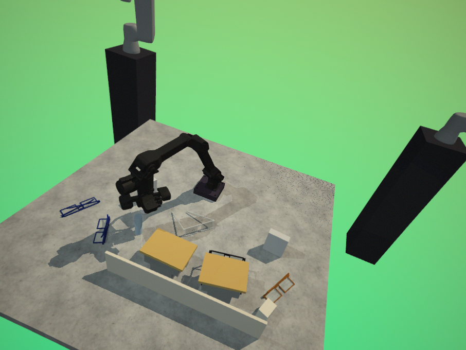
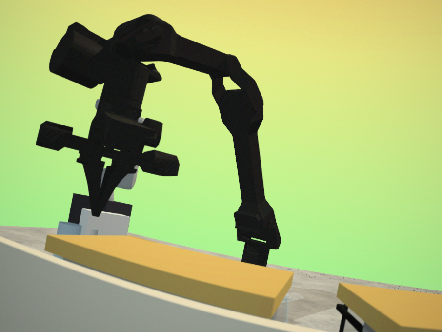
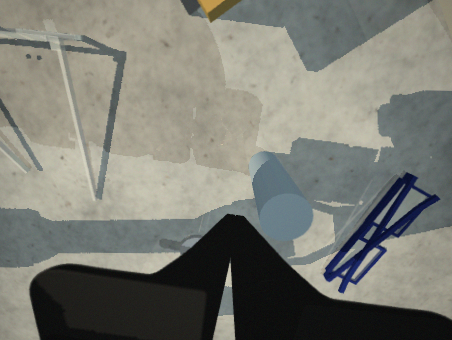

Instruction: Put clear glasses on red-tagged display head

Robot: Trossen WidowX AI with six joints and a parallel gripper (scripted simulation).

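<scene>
The small post lies 9 cm below my gripper tip, 9 cm behind it and 7 cm to the right of it. Round my gripper tip: cream wall (29 cm to the left, 21 cm ahead, 6 cm below).
</scene>
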